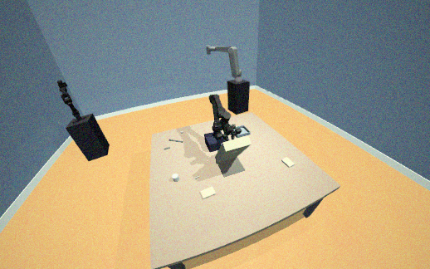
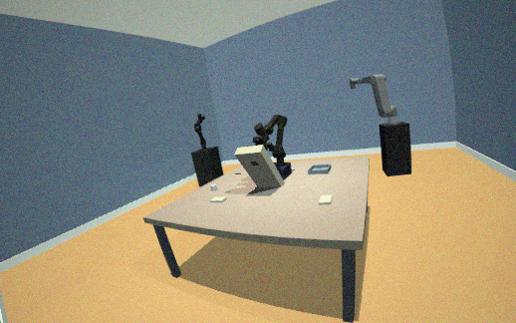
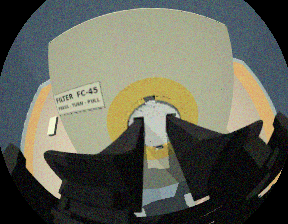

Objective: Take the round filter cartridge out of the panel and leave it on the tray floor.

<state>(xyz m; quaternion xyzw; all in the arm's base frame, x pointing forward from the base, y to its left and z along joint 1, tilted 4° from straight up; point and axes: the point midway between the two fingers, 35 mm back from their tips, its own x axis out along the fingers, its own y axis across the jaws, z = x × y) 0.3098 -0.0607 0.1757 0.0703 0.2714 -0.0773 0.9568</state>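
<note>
Now: gripper tip 1 cm short of the round filter cartridge and 1 cm above it. Also, from my gripper tip: grey-blue tray 37 cm behind, 35 cm to the left, 22 cm below; then service panel 4 cm behind, 1 cm to the left, 8 cm below.
</note>
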